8 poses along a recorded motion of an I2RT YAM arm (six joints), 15 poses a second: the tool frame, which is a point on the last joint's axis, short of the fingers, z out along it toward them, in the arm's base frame.
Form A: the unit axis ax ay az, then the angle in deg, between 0 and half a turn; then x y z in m.
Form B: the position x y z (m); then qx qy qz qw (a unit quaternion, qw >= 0). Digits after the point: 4 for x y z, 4 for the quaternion.
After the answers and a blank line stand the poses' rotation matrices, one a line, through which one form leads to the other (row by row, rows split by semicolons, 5 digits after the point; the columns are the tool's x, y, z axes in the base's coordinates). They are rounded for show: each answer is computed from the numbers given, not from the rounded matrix.
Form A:
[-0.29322 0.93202 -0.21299 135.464 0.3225 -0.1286 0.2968]
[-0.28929 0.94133 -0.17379 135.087 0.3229 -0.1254 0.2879]
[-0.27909 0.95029 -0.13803 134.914 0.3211 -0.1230 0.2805]
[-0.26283 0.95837 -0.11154 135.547 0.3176 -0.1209 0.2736]
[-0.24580 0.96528 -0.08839 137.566 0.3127 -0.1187 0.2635]
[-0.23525 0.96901 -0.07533 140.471 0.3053 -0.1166 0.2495]
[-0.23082 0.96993 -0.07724 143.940 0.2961 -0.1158 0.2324]
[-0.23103 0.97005 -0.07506 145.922 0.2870 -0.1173 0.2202]
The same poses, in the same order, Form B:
[0.3225 -0.1286 0.2968 -0.2714 0.8625 -0.1971 0.3789]
[0.3229 -0.1254 0.2879 -0.2674 0.8700 -0.1606 0.3820]
[0.3211 -0.1230 0.2805 -0.2578 0.8777 -0.1275 0.3834]
[0.3176 -0.1209 0.2736 -0.2433 0.8872 -0.1033 0.3783]
[0.3127 -0.1187 0.2635 -0.2291 0.8999 -0.0824 0.3619]
[0.3053 -0.1166 0.2495 -0.2214 0.9119 -0.0709 0.3382]
[0.2961 -0.1158 0.2324 -0.2195 0.9223 -0.0734 0.3095]
[0.2870 -0.1173 0.2202 -0.2209 0.9275 -0.0718 0.2930]

-0.56555 -0.31870 0.76065; -0.61747 0.77504 -0.13436; -0.54671 -0.54566 -0.63511
-0.56522 -0.34247 0.75049; -0.58787 0.80545 -0.07520; -0.57873 -0.48370 -0.65659
-0.57316 -0.35472 0.73869; -0.55022 0.83461 -0.02614; -0.60724 -0.42142 -0.67354
-0.59543 -0.35358 0.72141; -0.50981 0.86029 0.00086; -0.62093 -0.36727 -0.69250
-0.63305 -0.35274 0.68908; -0.47202 0.88141 0.01756; -0.61355 -0.31414 -0.72448
-0.67327 -0.35584 0.64814; -0.45173 0.89192 0.02043; -0.58536 -0.27903 -0.76125
-0.71205 -0.35939 0.60317; -0.45033 0.89286 0.00039; -0.53869 -0.27135 -0.79761
-0.73069 -0.36768 0.57524; -0.45179 0.89212 -0.00367; -0.51183 -0.26257 -0.81798

